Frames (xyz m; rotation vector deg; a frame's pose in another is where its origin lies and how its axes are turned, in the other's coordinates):
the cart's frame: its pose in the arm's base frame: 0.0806 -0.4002 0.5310 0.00 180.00 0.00
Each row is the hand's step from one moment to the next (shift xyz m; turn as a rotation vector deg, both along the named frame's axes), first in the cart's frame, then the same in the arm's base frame.
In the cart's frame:
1: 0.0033 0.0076 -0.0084 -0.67 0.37 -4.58
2: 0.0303 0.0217 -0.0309 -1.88 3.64 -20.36
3: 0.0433 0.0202 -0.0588 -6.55 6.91 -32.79
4: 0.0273 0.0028 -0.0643 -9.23 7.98 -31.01
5: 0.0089 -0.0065 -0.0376 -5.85 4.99 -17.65
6: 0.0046 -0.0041 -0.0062 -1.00 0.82 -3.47
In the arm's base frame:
1: -0.0033 0.0076 0.0084 0.67 0.37 4.58
2: -0.0303 0.0217 0.0309 1.88 3.64 20.36
3: -0.0433 0.0202 0.0588 6.55 6.91 32.79
4: -0.0273 0.0028 0.0643 9.23 7.98 31.01
5: -0.0089 -0.0065 0.0376 5.85 4.99 17.65
6: -0.0046 -0.0041 0.0062 1.00 0.82 3.47

